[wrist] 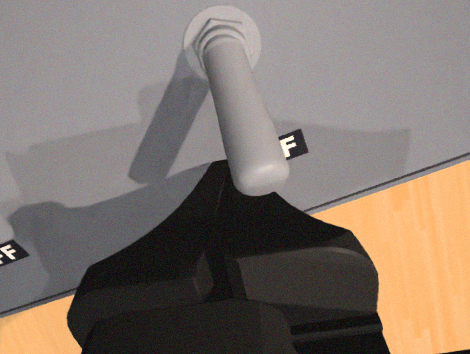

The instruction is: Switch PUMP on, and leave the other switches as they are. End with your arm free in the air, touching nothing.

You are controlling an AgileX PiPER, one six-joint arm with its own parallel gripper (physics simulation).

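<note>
A grey toggle switch lever (242,115) rises from a round collar with a nut at the top centre of the wrist view. It leans towards the camera and the OFF side. Its rounded end covers most of a black label (296,144), on which a white F shows. No PUMP name shows in this view. My gripper (234,182) is shut, with its dark fingers together and nothing seen between them. Its tip lies behind the lever's rounded end in the view, partly hidden by it. Whether they touch, I cannot tell.
The grey switch panel (350,65) fills the upper part, with shadows of the lever and gripper on it. Part of another black label (11,252) ending in F shows at the left edge. Beyond the panel's lower edge lies a light wooden surface (425,240).
</note>
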